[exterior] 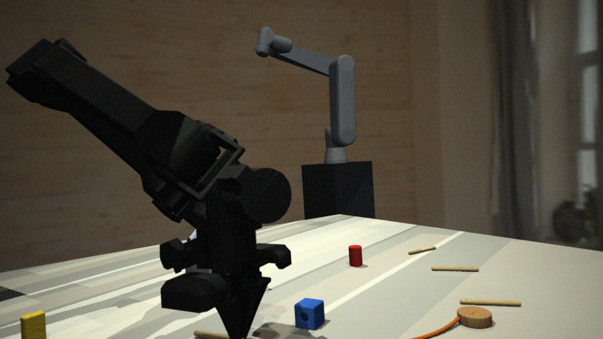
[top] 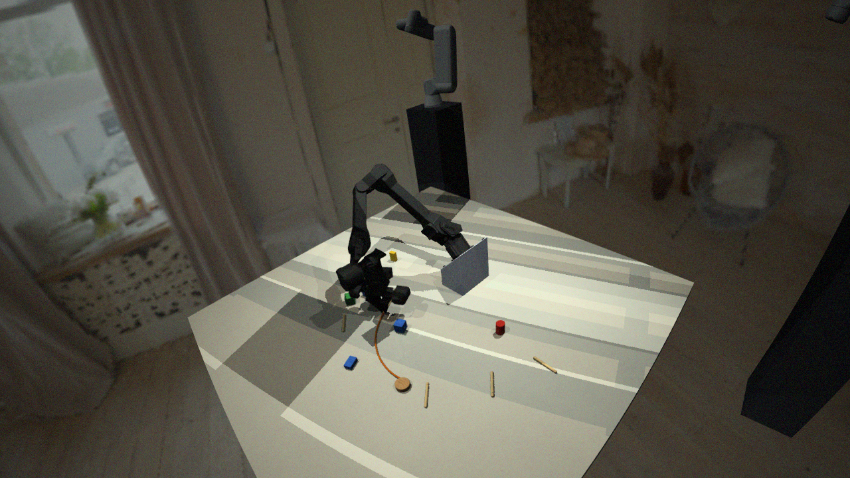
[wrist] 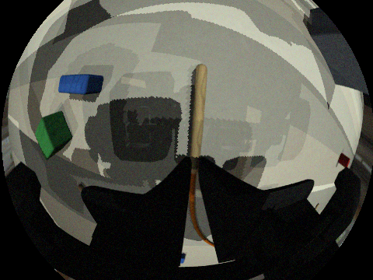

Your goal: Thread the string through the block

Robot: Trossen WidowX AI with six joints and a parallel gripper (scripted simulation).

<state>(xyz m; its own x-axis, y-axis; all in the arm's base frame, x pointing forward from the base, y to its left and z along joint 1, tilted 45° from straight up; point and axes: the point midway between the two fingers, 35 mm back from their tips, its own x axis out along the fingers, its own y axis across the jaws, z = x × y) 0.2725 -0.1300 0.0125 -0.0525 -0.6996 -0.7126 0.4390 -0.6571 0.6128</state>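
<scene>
The green cube is 13 cm to the right of my gripper tip, 4 cm ahead of it and 1 cm above it. Round my gripper tip: yellow block: 21 cm behind, 19 cm to the right, 2 cm above; thin wooden stick: 1 cm to the right, 1 cm behind; round wooden button: 25 cm to the left, 16 cm ahead.
</scene>
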